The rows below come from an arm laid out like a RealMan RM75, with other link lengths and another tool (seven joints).
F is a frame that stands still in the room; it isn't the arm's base.
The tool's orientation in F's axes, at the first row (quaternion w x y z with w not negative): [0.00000, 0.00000, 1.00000, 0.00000]
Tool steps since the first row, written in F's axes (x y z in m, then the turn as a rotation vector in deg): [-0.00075, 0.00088, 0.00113, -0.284, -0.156, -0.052]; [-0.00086, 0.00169, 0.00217, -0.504, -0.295, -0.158]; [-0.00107, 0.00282, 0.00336, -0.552, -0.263, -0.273]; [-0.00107, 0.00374, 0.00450, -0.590, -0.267, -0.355]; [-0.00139, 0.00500, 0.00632, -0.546, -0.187, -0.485]
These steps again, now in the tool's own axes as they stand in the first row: [0.00075, 0.00088, -0.00113, 0.284, -0.156, 0.052]; [0.00086, 0.00169, -0.00217, 0.504, -0.295, 0.158]; [0.00107, 0.00282, -0.00336, 0.552, -0.263, 0.273]; [0.00107, 0.00374, -0.00450, 0.590, -0.267, 0.355]; [0.00139, 0.00500, -0.00632, 0.546, -0.187, 0.485]
